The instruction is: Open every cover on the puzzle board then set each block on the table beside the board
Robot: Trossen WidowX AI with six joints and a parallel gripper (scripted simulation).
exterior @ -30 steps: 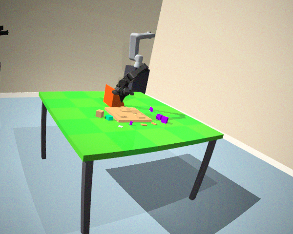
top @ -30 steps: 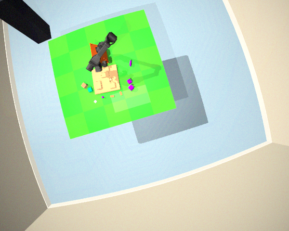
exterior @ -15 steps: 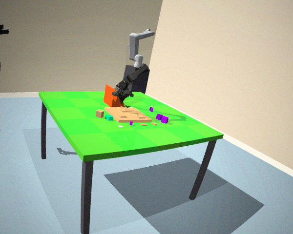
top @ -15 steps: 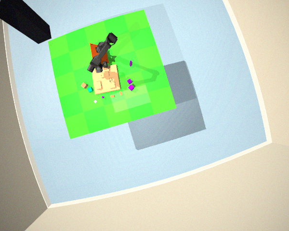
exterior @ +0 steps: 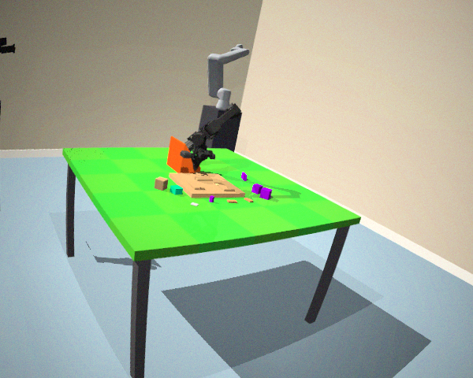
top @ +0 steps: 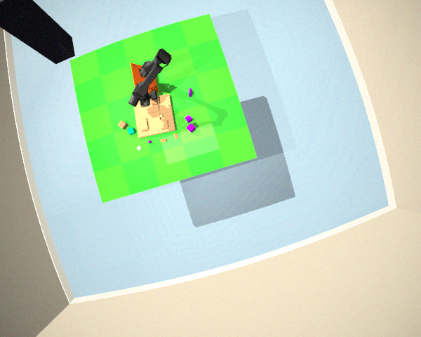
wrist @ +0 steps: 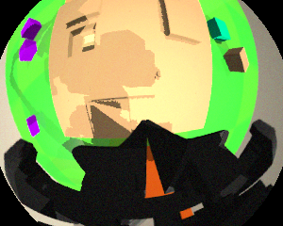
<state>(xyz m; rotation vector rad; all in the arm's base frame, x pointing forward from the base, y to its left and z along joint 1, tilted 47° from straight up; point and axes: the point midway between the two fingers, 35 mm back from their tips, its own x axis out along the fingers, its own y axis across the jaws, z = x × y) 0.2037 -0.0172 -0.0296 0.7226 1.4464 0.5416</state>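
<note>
My gripper tip is now 10 cm short of the tan puzzle board, 3 cm above it and 1 cm to the left of it. Also, from my gripper tip: teal block: 20 cm to the right, 17 cm ahead, 4 cm below; purple stick: 33 cm to the left, 3 cm below, 1 cm ahead; tan cube: 25 cm to the right, 10 cm ahead, 3 cm below.
</note>
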